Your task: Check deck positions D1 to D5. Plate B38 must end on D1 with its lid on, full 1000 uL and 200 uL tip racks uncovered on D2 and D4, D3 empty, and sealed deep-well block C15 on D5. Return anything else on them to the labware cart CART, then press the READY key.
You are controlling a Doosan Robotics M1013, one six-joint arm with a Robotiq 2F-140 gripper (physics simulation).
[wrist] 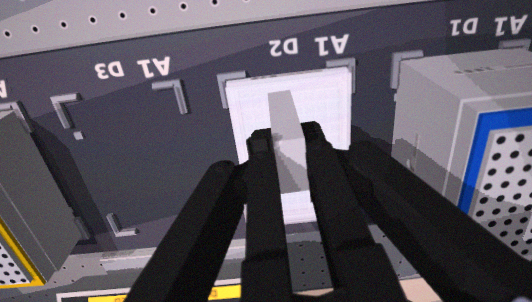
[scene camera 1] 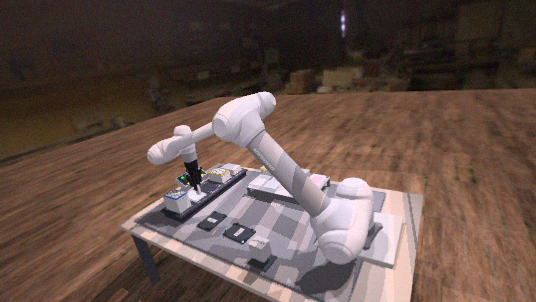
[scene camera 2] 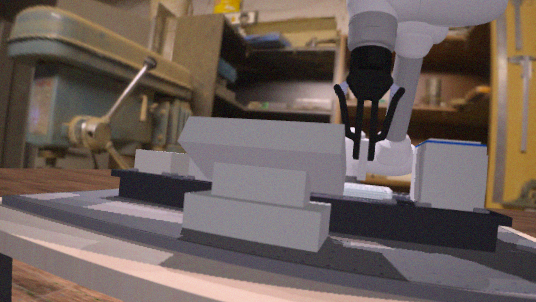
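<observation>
My gripper is shut, pointing down just above D2; a pale grey bar shows between its fingertips. A flat white plate sits in the D2 brackets, partly hidden by the fingers. A blue-rimmed tip rack stands uncovered on D1. D3 is empty in the wrist view. A yellow-rimmed tip rack stands on D4, partly shown. A pale block stands beyond it, at D5. Plate markings are unreadable.
The dark deck carries these positions. A grey panel stands behind the deck. A white cart holds labware near the arm. Two dark labelled pads and a white block stand near the table's front.
</observation>
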